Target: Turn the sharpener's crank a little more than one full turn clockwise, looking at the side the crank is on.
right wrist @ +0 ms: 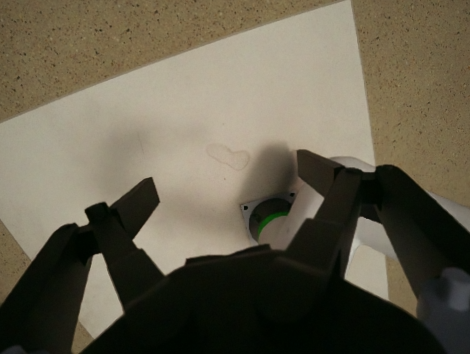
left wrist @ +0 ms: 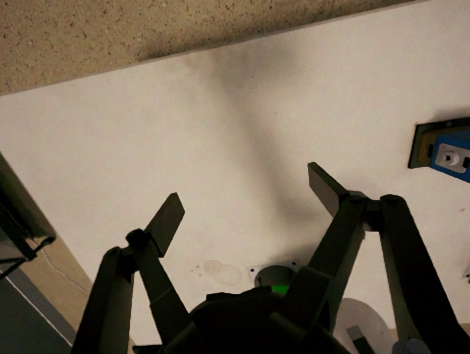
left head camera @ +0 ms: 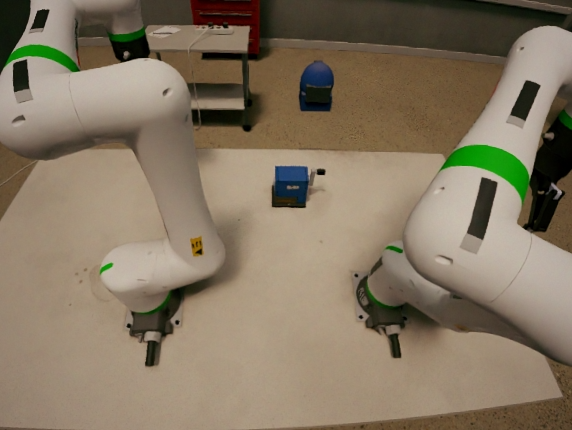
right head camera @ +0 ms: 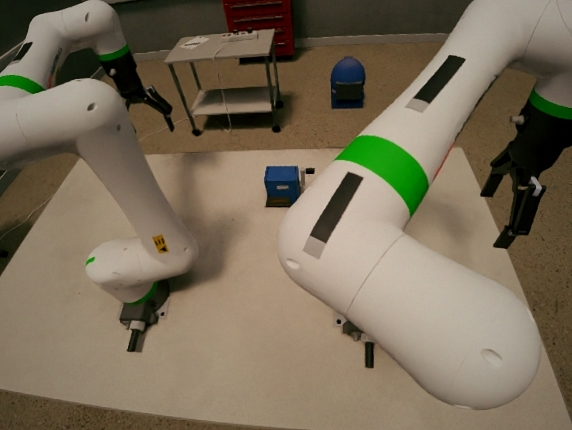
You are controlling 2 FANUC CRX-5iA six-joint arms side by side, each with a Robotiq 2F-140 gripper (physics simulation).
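Places are measured from the left arm's base along level axes (x ahead, y left, z up), in millimetres.
Pixels of known places: left gripper, between the fingertips: [left wrist: 242, 189] [right head camera: 153, 131]; right gripper, between the fingertips: [right wrist: 226, 176] [right head camera: 492, 219]; left arm's base, origin of its link: [left wrist: 276, 280] [left head camera: 155, 301] [right head camera: 147, 293]; right arm's base, origin of its link: [right wrist: 273, 222] [left head camera: 379, 296].
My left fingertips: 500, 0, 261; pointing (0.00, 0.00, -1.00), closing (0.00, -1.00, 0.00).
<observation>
Ahead of a thing's pixels: the offset from my left fingertips to its top centre, as dx, dy, dz. "*": to the spot under its first point. Level surfaces: height alone.
The blue sharpener @[* -160, -444, -164] [left head camera: 291, 186] [right head camera: 281, 181] stands upright on the white table top at the upper middle of both head views. Its crank @[-130, -521, -113] [left head camera: 312, 178] [right head camera: 302, 177] is on the right side, with the arm pointing up and a black knob @[-132, -548, -114] [left head camera: 321, 172] [right head camera: 310, 171] at its top. Part of the sharpener @[* -112, -384, -169] [left wrist: 454, 156] shows at the right edge of the left wrist view. My left gripper [left wrist: 242, 189] is open and empty, above the table, left of the sharpener. My right gripper [right wrist: 226, 176] [right head camera: 495, 219] is open and empty, far right of the sharpener; the sharpener does not show in the right wrist view.
Both arm bases are mounted on the white table top @[dz -261] [left head camera: 280, 320] [right head camera: 250, 320], nearer the camera than the sharpener. Behind the table stand a grey cart [left head camera: 220, 46] [right head camera: 225, 50], a red drawer cabinet [left head camera: 227, 7] [right head camera: 260, 9] and a blue welding helmet [left head camera: 317, 75] [right head camera: 348, 72].
</observation>
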